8 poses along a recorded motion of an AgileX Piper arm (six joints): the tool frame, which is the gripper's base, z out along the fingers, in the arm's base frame.
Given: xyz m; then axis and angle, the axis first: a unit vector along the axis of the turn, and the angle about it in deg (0 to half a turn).
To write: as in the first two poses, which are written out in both.
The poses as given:
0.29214, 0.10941, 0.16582, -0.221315, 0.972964, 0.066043, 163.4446
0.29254, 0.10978, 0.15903, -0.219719, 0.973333, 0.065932, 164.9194
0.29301, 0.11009, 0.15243, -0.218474, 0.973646, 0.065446, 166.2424
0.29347, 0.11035, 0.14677, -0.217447, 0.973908, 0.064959, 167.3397
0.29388, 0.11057, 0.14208, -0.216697, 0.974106, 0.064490, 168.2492
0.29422, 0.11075, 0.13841, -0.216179, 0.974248, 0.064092, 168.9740
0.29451, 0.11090, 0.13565, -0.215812, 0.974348, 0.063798, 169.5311
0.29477, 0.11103, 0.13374, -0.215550, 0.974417, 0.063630, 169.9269
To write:
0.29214, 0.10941, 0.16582, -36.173, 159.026, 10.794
0.29254, 0.10978, 0.15903, -36.236, 160.521, 10.873
0.29301, 0.11009, 0.15243, -36.320, 161.861, 10.880
0.29347, 0.11035, 0.14677, -36.388, 162.974, 10.870
0.29388, 0.11057, 0.14208, -36.459, 163.893, 10.850
0.29422, 0.11075, 0.13841, -36.529, 164.623, 10.830
0.29451, 0.11090, 0.13565, -36.587, 165.182, 10.816
0.29477, 0.11103, 0.13374, -36.628, 165.580, 10.812

